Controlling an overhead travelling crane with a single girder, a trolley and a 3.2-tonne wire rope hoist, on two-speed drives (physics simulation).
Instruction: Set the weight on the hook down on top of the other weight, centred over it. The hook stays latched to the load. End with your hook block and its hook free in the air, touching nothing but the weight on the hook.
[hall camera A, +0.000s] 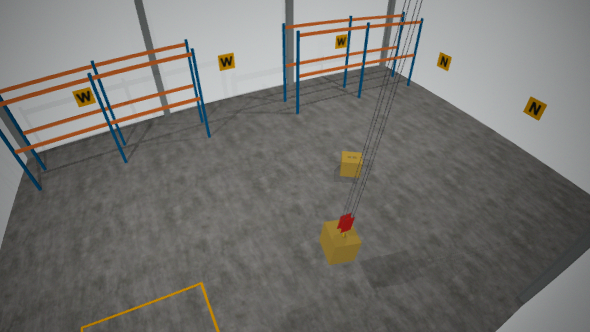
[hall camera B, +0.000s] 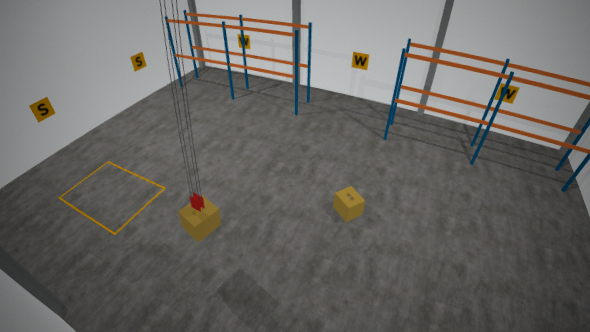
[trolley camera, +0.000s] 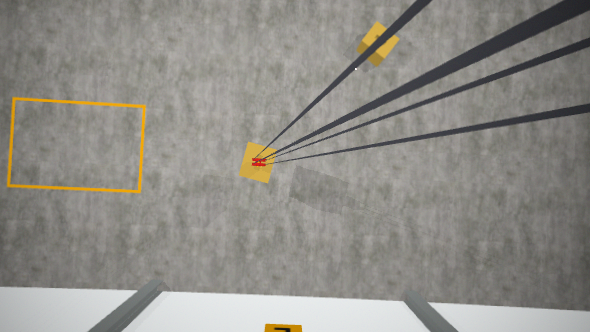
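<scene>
The hook block with its hook (hall camera A: 344, 234) (hall camera B: 196, 212) (trolley camera: 258, 162) is red and hangs on slanting ropes, latched to a yellow block-shaped weight (hall camera A: 340, 248) (hall camera B: 200, 225) (trolley camera: 255, 175). This weight hangs in the air, apart from its shadow. The other yellow weight (hall camera A: 350, 168) (hall camera B: 349, 206) (trolley camera: 386, 49) stands on the floor, well apart from the hanging one: behind it in hall camera A, to its right in hall camera B and to its upper right in the trolley view. The two weights are turned differently. A rope crosses the standing weight in the trolley view.
An orange floor outline (hall camera A: 141, 306) (hall camera B: 136, 175) (trolley camera: 74, 189) lies left of the hanging weight. Two blue and orange racks, one (hall camera A: 205, 115) (hall camera B: 296, 90) and another (hall camera A: 298, 90) (hall camera B: 389, 120), stand along the W wall. The hanging weight's shadow (hall camera A: 400, 269) (hall camera B: 247, 299) (trolley camera: 319, 190) falls on the floor.
</scene>
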